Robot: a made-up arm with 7 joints.
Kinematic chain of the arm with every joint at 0, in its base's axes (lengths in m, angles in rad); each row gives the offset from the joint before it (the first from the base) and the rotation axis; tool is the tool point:
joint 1: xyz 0 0 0.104 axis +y
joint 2: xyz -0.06 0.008 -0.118 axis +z
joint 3: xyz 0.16 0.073 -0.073 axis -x
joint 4: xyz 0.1 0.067 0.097 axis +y
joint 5: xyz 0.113 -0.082 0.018 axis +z
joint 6: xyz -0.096 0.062 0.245 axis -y
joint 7: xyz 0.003 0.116 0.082 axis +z
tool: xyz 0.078 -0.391 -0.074
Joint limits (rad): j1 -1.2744..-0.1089 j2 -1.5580..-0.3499 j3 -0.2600..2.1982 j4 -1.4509..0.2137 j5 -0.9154..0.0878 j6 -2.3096..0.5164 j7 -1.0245..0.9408
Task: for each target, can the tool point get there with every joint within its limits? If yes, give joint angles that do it. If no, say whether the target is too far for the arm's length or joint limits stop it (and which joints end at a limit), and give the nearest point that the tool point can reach.
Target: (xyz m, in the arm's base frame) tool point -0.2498 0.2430 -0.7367
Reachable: no: joint limits stop it (at a limit: joint 1, joint 2, joint 3, joint 5, joint 7) | nearest point -0.0749 0.2594 -0.4330 | short by 0.351 m
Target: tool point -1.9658 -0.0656 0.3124
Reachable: no: too far | nearest point -0.4807 -0.1989 0.1550 | short by 1.499 m
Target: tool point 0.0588 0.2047 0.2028
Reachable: yes | joints -0.5481 -0.8613 1.4537 -1.2960 -0.0969 -1.8479 -0.3644
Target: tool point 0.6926 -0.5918 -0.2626
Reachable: no: joint limits stop it (at a limit: joint 3, joint 5, joint 6, joint 7) | nearest point 0.6324 -0.5448 -0.2308 | short by 0.083 m
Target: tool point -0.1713 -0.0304 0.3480
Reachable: yes | joints -0.7534 -1.2080 0.2108 -0.2155 -0.6247 -1.3008 -0.5962
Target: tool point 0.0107 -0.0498 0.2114
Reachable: yes | joints -0.4755 -0.4589 0.0722 -0.0436 -0.7263 -1.9953 0.0051
